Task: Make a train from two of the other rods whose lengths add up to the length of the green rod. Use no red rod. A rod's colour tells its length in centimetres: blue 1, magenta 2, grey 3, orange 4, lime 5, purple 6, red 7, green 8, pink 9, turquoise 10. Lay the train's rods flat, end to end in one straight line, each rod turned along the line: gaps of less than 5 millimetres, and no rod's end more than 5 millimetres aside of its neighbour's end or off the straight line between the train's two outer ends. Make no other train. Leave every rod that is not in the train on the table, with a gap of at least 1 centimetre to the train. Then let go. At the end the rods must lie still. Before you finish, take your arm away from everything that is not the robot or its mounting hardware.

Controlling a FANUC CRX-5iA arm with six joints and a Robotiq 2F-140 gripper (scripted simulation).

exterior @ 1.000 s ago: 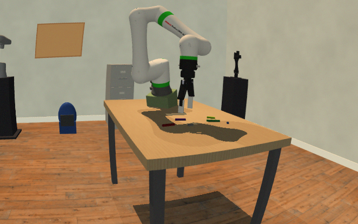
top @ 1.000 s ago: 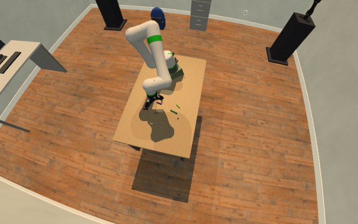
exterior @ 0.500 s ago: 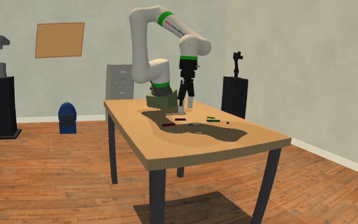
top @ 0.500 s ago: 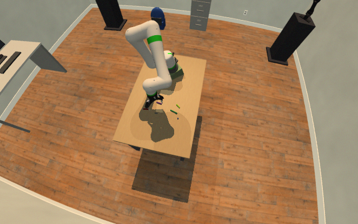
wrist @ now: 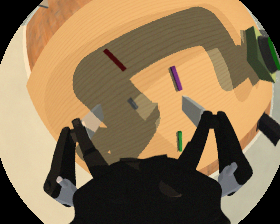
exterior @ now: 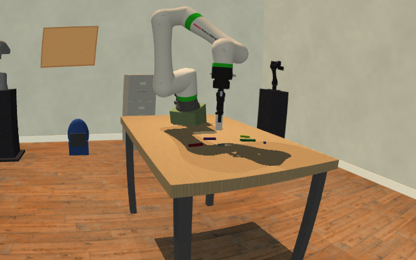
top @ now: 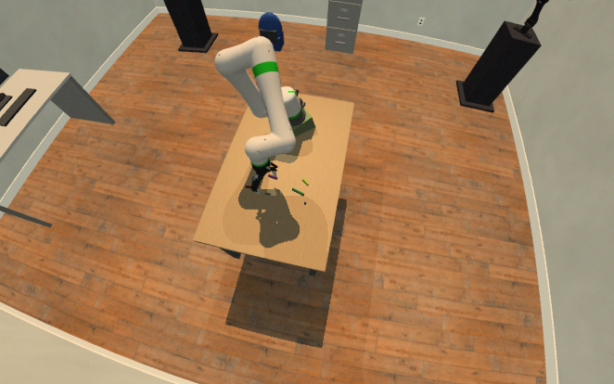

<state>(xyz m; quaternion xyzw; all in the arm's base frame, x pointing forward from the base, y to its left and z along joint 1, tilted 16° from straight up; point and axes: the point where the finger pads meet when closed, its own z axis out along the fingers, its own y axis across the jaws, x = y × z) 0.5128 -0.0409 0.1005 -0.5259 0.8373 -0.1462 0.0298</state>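
The grey rod lies 80 mm below my hand, 30 mm ahead of it and 10 mm to the left of it. Also, from my hand: red rod: 110 mm to the right, 80 mm below; purple rod: 90 mm behind, 80 mm below, 10 mm to the left; green rod: 180 mm to the left, 80 mm below, 20 mm behind.
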